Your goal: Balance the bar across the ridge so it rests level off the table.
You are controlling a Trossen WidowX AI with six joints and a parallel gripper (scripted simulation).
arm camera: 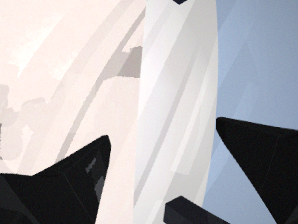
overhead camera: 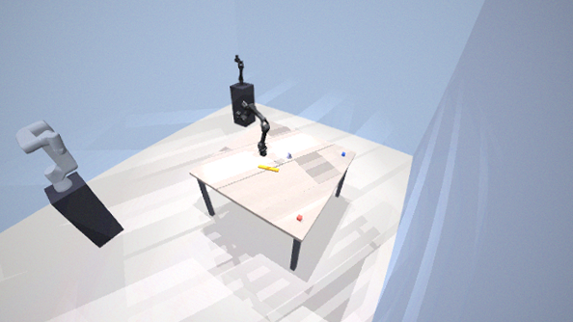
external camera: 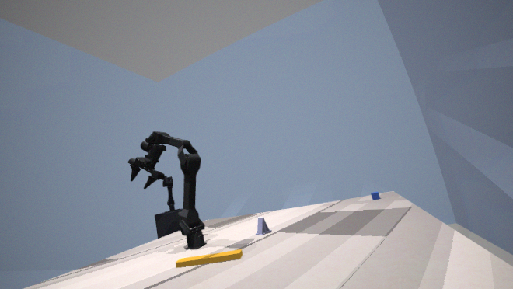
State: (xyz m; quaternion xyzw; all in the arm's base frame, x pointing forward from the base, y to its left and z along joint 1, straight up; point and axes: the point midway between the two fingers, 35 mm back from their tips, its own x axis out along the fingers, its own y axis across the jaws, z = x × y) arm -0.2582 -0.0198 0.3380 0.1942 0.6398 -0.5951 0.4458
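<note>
My gripper tip is now 46 cm short of the yellow bar, 30 cm above it and 13 cm to the left of it. The rest, counted from my gripper tip: small red cube (102 cm ahead, 47 cm to the right, 29 cm below); small blue cube (102 cm ahead, 53 cm to the left, 29 cm below).
</note>
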